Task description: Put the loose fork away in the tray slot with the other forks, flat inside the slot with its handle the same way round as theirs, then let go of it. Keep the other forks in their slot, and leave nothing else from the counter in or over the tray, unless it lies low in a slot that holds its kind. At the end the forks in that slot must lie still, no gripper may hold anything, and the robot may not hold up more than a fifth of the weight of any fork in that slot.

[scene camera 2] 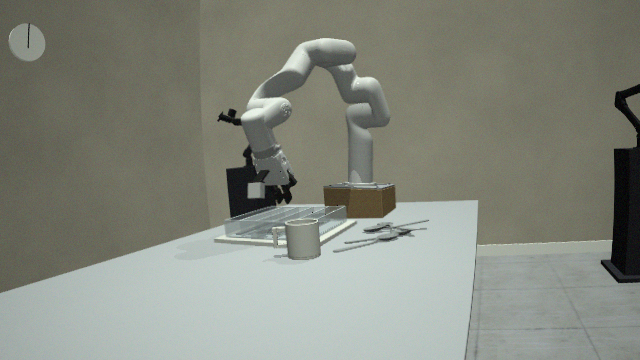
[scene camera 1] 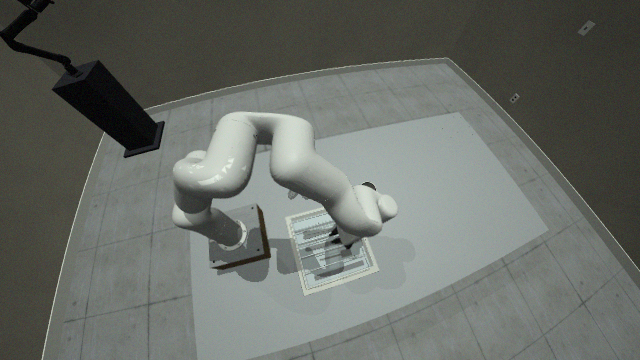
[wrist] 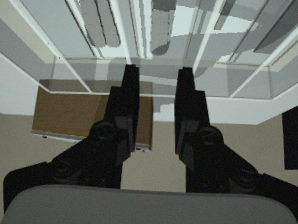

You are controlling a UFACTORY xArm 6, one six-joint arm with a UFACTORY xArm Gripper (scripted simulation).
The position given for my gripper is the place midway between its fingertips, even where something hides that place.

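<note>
My gripper (wrist: pixel 157 85) visible. Clear cutlery tray (scene camera 2: pixel 244 226), (wrist: pixel 260 47). White mug (scene camera 2: pixel 303 242), out of frame in the wrist view.
</note>
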